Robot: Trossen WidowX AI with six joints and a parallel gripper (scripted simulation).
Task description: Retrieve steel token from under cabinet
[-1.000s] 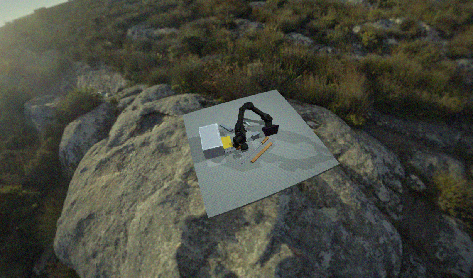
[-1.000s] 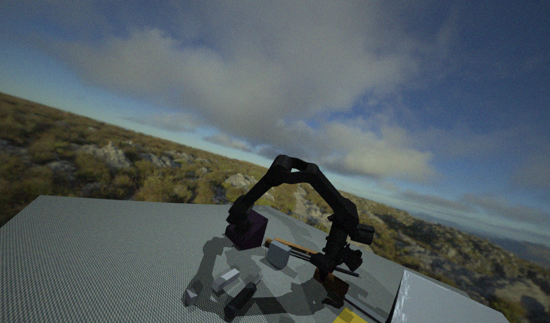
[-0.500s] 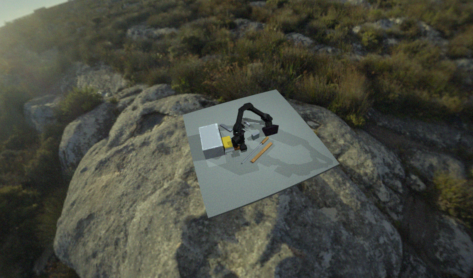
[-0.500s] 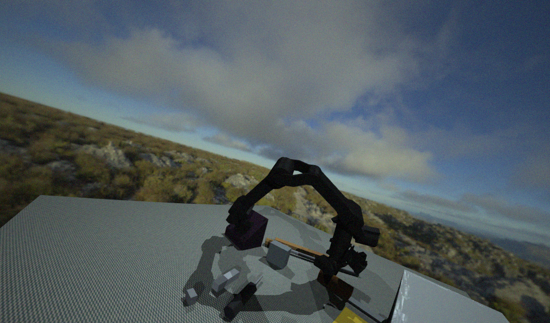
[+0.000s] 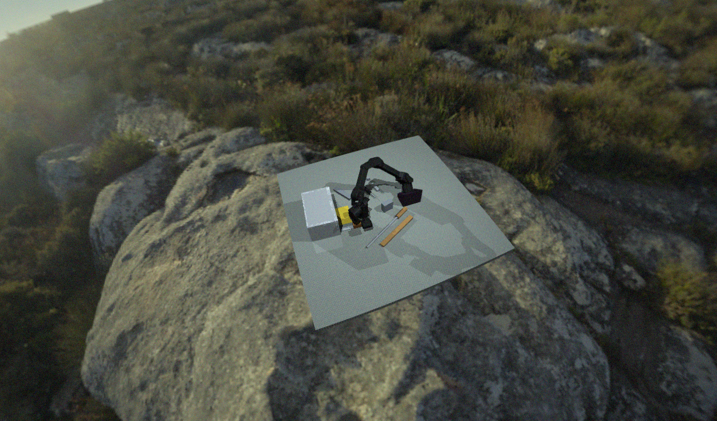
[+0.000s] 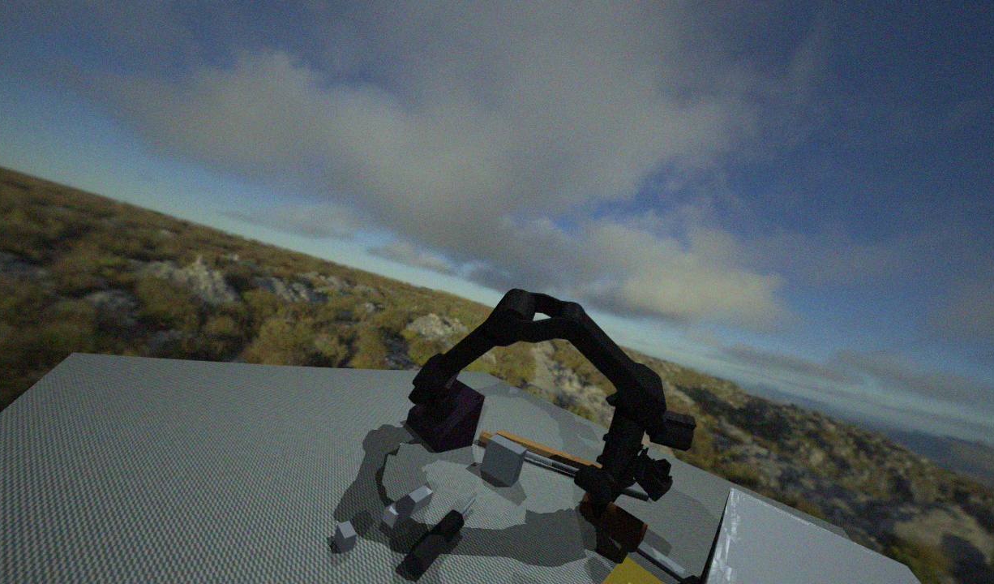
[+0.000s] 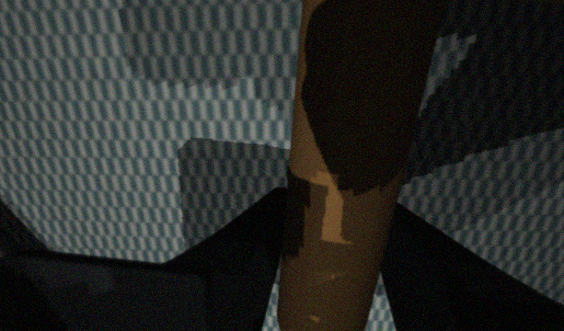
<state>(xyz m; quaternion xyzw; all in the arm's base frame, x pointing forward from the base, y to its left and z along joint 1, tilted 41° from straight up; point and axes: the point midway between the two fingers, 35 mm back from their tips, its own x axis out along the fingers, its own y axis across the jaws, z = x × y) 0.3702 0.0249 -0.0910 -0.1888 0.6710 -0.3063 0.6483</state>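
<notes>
My gripper tip is 190 mm past the grey block, 50 mm to the left of it and 20 mm below it. Round my gripper tip: grey bar 210 mm behind, 270 mm to the right; small grey cube 200 mm behind, 370 mm to the right; wooden stick 170 mm behind, 140 mm to the left.
</notes>
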